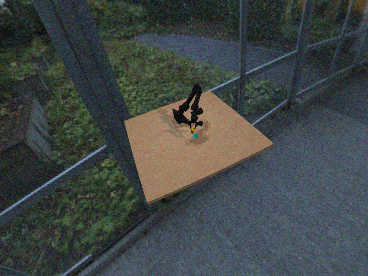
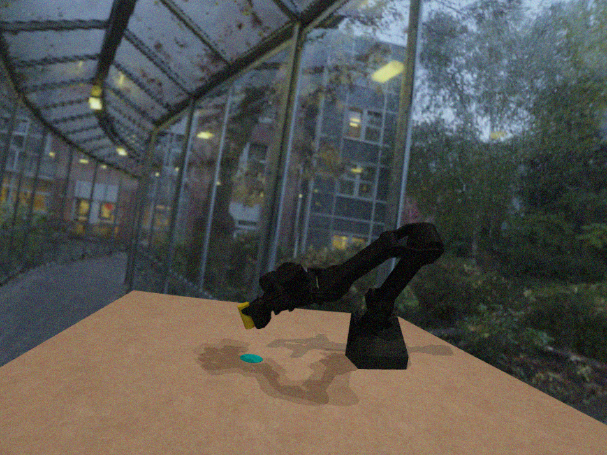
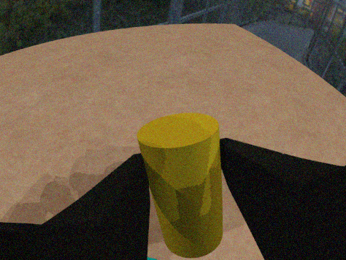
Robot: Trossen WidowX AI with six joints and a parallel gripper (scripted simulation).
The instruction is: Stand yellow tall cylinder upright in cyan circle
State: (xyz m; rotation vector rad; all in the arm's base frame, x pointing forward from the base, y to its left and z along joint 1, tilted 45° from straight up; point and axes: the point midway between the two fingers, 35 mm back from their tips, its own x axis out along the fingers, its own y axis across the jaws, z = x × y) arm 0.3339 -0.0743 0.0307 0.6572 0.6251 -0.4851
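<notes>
My gripper tip is now 120 mm above the cyan circle, 40 mm to the right of it and 30 mm past it. Round my gripper tip: yellow tall cylinder: 20 mm below, 10 mm behind.
</notes>
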